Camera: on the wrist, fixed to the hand. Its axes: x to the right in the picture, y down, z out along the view.
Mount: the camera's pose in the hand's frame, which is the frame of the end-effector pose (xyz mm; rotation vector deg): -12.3 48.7 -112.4 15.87 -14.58 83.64
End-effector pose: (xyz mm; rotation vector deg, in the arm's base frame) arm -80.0 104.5 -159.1 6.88 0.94 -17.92
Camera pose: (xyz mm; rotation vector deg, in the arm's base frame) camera -76.4 167.8 -264.6 18.94 -20.42 65.01
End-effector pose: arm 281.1 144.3 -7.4 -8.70 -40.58 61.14
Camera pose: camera 308.3 182.3 -121.3 -17.78 -35.36 148.96
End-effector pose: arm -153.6 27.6 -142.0 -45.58 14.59 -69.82
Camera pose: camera -186.6 -1.2 -257.1 -18.39 19.66 13.02
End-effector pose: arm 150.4 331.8 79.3 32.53 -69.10 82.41
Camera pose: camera 139.6 433.5 10.7 3.90 88.67 -144.98
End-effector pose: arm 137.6 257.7 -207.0 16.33 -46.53 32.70
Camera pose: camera 170.1 343.3 -289.3 -2.49 -63.97 117.64
